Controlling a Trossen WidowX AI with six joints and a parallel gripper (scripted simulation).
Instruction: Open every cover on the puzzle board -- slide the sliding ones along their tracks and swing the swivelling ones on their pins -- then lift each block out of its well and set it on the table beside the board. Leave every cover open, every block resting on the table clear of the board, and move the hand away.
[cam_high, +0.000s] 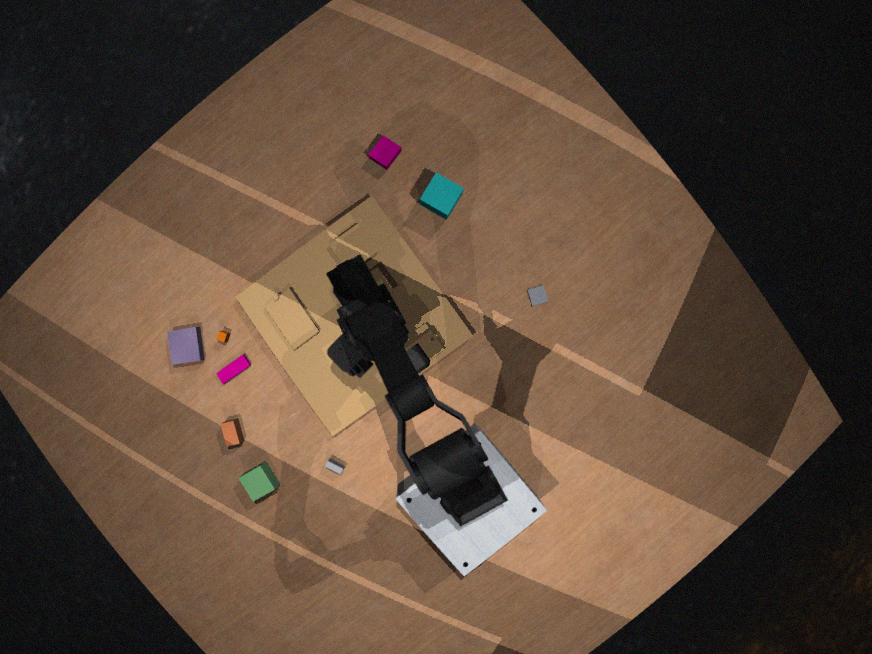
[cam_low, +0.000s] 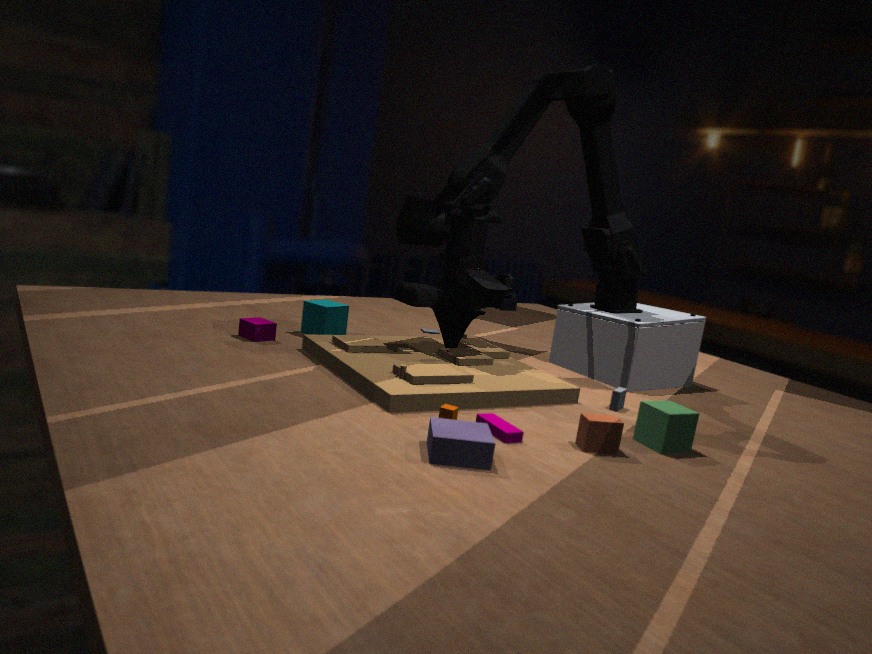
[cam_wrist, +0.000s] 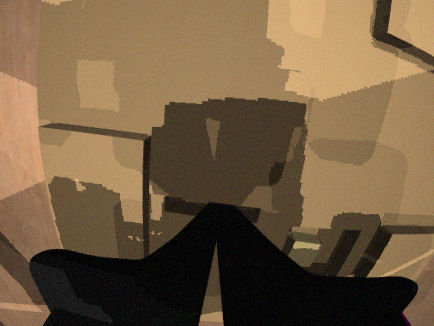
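My gripper tip is now 40 mm to the right of the tan puzzle board and 30 mm short of it. The rest, counted from my gripper tip: teal cube (190 mm to the right, 140 mm ahead); grey tile (250 mm to the right, 90 mm behind, 20 mm below); magenta bar (270 mm to the left, 70 mm ahead, 20 mm below).
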